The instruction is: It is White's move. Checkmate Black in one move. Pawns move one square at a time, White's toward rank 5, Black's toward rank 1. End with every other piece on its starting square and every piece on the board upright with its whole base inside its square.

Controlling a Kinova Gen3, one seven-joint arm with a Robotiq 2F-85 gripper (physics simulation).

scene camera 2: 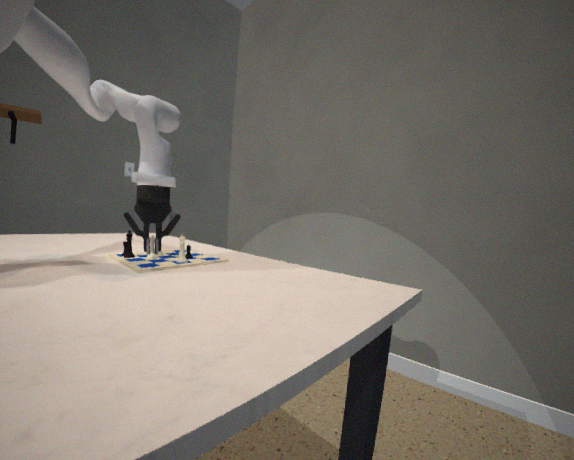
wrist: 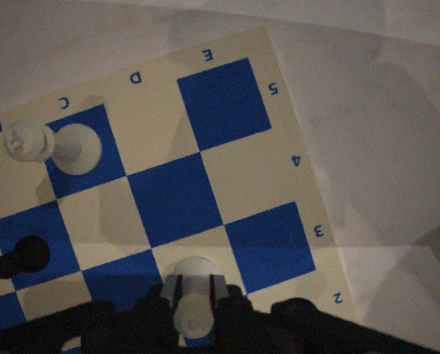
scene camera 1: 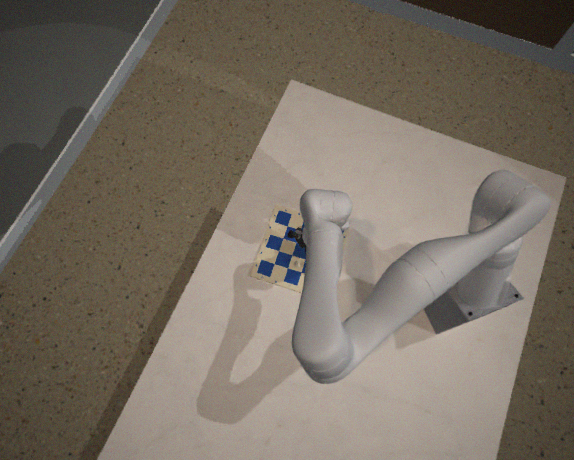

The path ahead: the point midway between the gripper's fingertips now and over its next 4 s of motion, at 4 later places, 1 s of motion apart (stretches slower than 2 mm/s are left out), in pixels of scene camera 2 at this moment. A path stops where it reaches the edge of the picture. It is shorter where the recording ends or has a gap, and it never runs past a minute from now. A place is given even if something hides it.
My gripper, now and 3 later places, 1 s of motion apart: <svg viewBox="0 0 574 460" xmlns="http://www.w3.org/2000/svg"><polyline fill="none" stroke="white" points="152,253 151,242 154,208 156,141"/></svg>
